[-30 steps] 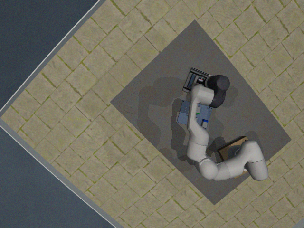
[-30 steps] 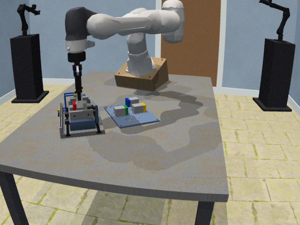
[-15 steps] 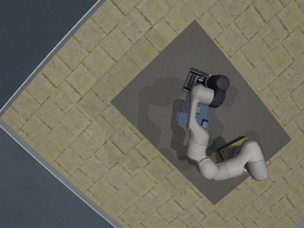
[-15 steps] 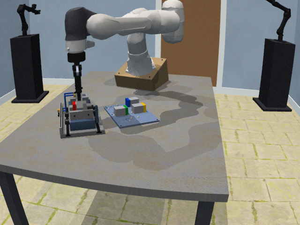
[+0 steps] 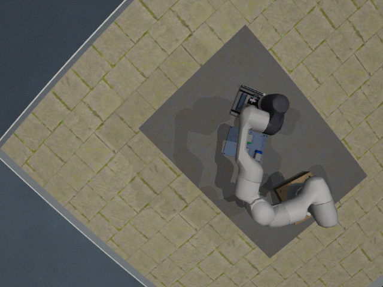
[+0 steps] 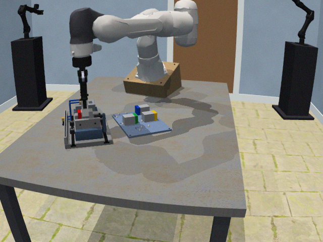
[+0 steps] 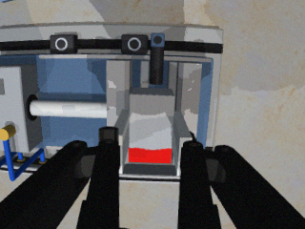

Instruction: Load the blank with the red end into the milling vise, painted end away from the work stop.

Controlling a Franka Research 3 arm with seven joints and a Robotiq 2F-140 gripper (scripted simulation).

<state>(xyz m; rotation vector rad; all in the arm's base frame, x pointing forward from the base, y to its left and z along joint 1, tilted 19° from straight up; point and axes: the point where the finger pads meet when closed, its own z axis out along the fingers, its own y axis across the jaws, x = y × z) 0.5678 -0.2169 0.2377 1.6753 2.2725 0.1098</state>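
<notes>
My gripper is now 40 mm above the red-ended blank. The rest, counted from my hand: green blank: 140 mm behind, 170 mm to the left, 110 mm below; work stop rod: 10 mm behind, 50 mm to the left, 50 mm below; hosed block: 160 mm behind, 40 mm to the right, 60 mm below.
</notes>
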